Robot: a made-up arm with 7 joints.
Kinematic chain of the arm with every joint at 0, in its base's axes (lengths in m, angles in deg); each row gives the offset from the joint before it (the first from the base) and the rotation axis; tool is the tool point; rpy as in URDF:
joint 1: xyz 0 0 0.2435 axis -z
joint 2: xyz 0 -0.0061 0.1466 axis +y
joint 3: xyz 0 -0.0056 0.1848 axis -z
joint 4: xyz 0 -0.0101 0.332 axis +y
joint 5: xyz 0 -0.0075 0.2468 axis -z
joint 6: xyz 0 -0.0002 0.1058 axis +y
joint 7: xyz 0 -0.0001 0.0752 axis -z
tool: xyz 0 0 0 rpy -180 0 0
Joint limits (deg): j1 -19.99..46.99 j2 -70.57..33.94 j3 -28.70..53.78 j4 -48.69..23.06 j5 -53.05..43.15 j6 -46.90..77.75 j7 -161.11..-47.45
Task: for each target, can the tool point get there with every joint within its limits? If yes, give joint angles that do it. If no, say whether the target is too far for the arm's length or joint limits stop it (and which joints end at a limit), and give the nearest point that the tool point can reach.
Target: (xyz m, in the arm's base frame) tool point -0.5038 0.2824 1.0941
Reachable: yes | joints 25.89 -26.03 16.24 -32.36 -11.27 13.26 -139.84
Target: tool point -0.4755 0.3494 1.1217
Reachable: yes | joints 33.83 -34.89 38.04 -11.29 -36.80 8.97 -95.82
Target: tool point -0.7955 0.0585 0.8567
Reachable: yes | joints 9.32 -51.13 -10.04 -15.72 -28.53 -28.40 -133.15
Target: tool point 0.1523 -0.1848 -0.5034
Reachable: no: joint limits stop it (at a limit: joint 1, joint 2, joint 4, joint 6) | nearest point -0.7272 -0.3688 0.3267 | short by 1.223 m
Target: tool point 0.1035 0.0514 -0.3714
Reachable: no: joint limits stop it (at a limit: joint 1, joint 2, joint 4, joint 6) | nearest point -0.5196 0.6250 0.3209 | short by 1.094 m
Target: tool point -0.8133 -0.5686 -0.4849
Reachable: no: too far | nearest point -0.7336 -0.3550 0.3232 | short by 0.840 m
